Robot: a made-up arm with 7 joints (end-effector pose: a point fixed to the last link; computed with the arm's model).
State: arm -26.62 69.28 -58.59 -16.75 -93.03 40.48 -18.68
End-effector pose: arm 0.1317 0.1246 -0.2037 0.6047 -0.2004 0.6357 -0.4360
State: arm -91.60 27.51 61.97 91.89 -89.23 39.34 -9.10
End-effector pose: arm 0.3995 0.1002 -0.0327 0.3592 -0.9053 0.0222 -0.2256
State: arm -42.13 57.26 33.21 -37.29 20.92 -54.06 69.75
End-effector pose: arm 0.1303 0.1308 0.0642 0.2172 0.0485 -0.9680 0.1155
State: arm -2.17 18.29 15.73 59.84 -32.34 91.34 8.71
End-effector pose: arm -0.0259 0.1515 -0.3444 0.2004 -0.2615 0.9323 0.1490
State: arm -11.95 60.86 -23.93 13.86 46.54 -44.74 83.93
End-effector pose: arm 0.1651 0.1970 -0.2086 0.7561 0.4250 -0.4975 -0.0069
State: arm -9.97 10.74 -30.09 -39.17 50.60 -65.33 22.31
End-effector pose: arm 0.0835 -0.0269 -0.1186 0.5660 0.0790 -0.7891 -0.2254
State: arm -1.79 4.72 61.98 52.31 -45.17 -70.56 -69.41
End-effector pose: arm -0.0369 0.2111 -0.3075 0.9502 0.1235 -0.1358 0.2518
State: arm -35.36 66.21 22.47 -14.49 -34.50 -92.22 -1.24
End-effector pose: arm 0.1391 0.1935 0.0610 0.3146 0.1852 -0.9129 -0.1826
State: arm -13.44 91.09 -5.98 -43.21 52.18 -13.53 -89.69
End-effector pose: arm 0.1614 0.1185 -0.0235 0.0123 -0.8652 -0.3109 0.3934
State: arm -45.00 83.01 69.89 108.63 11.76 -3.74 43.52
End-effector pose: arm 0.1149 0.4122 -0.0746 0.5330 -0.0230 0.1663 0.8293
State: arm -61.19 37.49 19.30 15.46 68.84 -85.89 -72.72
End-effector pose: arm 0.2901 0.1320 -0.0027 0.1532 0.9066 -0.0404 -0.3912
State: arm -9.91 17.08 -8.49 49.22 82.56 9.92 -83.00
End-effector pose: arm 0.1091 0.1411 -0.3584 0.2105 0.3064 0.7572 -0.5371
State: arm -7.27 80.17 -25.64 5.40 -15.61 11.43 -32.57
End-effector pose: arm 0.1744 0.2676 -0.1495 0.7131 0.4255 0.4539 -0.3230
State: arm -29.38 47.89 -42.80 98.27 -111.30 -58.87 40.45
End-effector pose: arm 0.1042 0.3481 -0.1985 0.5422 0.1121 -0.1627 0.8167
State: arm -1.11 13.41 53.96 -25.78 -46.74 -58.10 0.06
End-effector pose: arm 0.0453 0.2236 -0.0970 0.6467 0.0389 -0.6923 0.3177
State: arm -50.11 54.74 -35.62 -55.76 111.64 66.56 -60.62
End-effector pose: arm 0.1413 0.0659 0.0152 0.6567 0.6829 -0.1841 0.2617
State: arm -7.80 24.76 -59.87 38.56 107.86 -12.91 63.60
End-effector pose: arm 0.0281 0.0632 -0.3709 0.4945 0.5365 -0.4774 -0.4896
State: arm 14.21 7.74 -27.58 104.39 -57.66 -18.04 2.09
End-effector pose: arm -0.2064 0.1283 -0.3269 0.5376 0.0362 0.7722 0.3366
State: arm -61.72 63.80 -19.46 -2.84 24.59 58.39 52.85
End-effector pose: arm 0.2906 0.1796 0.0430 0.5048 0.5376 -0.2443 0.6297
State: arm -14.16 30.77 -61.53 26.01 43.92 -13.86 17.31
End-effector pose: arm 0.0815 0.0500 -0.3375 0.6744 0.5290 -0.0346 -0.5139
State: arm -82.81 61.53 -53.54 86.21 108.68 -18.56 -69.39
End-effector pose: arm 0.3024 0.3160 -0.0276 0.1161 -0.5466 -0.8131 0.1630
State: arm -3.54 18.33 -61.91 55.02 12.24 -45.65 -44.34
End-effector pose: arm -0.0092 0.0390 -0.3648 0.4811 0.0853 0.2484 -0.8364
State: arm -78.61 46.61 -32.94 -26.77 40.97 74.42 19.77
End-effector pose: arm 0.2588 0.0476 0.0783 0.6976 0.4632 -0.3216 0.4420
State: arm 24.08 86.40 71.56 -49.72 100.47 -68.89 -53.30
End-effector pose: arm 0.1165 0.1662 0.0438 0.4397 -0.8512 -0.2783 0.0686
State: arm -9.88 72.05 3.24 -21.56 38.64 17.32 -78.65
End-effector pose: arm 0.2047 0.1978 -0.0429 0.4822 0.6832 0.4357 -0.3331
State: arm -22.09 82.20 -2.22 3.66 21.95 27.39 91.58
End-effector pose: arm 0.2309 0.2741 -0.0055 0.2832 0.6052 -0.4693 0.5774
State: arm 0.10 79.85 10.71 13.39 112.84 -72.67 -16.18
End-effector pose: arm 0.1454 0.3138 -0.0956 0.1085 -0.7205 -0.2724 0.6284
